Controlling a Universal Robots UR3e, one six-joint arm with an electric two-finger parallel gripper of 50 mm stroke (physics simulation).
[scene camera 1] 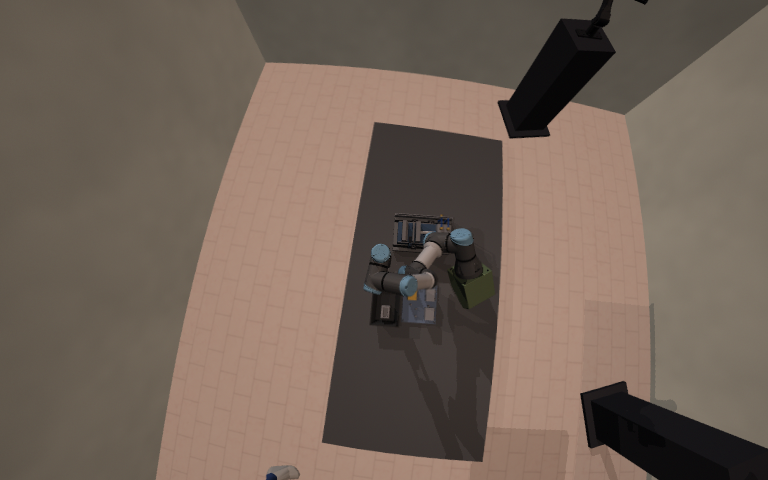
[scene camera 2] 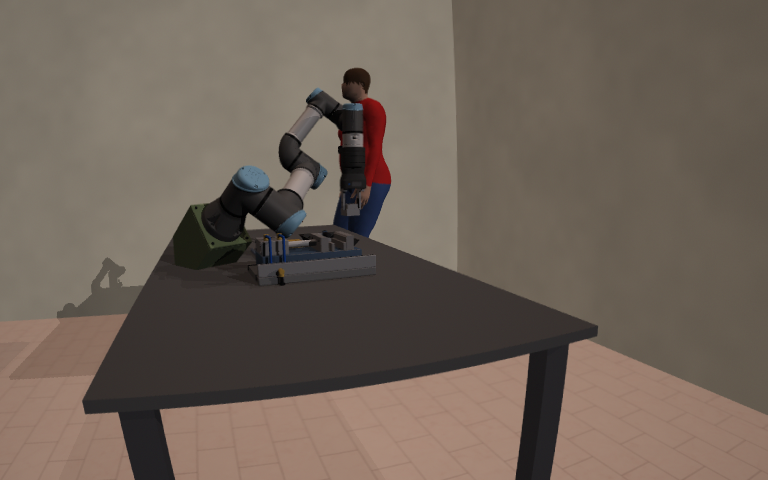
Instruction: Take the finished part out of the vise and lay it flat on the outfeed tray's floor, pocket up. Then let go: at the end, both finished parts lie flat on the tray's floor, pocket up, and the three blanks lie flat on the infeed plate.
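Places are measured from the arm's base along level axes (x ahead, y left, z up), in millimetres.
Pixels of known places: gripper, fingertip midpoint: (scene camera 2: 351,209); arm's base, origin of the base link: (scene camera 1: 468,270) (scene camera 2: 221,223).
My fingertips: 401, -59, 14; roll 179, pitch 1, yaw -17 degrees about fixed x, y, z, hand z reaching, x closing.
Note:
For each thing: its middle in the pictures, then the offset to it from my fingertips, as dx, dy, dz. "spot": a spot on its surface instead. Level surfaces: height alone.
- grey finished part, body centre: (scene camera 2: 350,209) +2, +11, +0
- black outfeed tray, surface spot: (scene camera 1: 384,323) spot: +18, +254, -110
- bluish infeed plate, body centre: (scene camera 1: 419,303) -167, +184, -137
- vise, body centre: (scene camera 2: 308,254) (scene camera 1: 423,232) -235, -161, -92
- grey-walled vise station, surface spot: (scene camera 2: 317,270) spot: -258, -253, -116
- dark table, its level: dz -141
My gripper (scene camera 2: 351,207) points straight down and is shut on a grey finished part (scene camera 2: 351,211), held in the air beyond the vise in scene camera 2. In scene camera 1 the wrist hides the fingers and the held part, above the back end of the black outfeed tray (scene camera 1: 384,323). The other finished part (scene camera 1: 385,311) lies on the tray's floor near its front end, its pocket seemingly up. The bluish infeed plate (scene camera 1: 408,314) beside the tray bears an orange blank (scene camera 1: 412,295) and two grey blanks (scene camera 1: 430,294) (scene camera 1: 429,313). The vise (scene camera 1: 417,231) (scene camera 2: 325,242) shows no part clearly.
The arm's green base (scene camera 1: 474,289) (scene camera 2: 195,243) stands beside the plate. A grey-walled vise station (scene camera 2: 317,270) with blue-handled tools (scene camera 2: 269,249) stands on the dark table (scene camera 1: 416,384) (scene camera 2: 339,328). A person in red (scene camera 2: 376,135) stands behind the gripper in scene camera 2.

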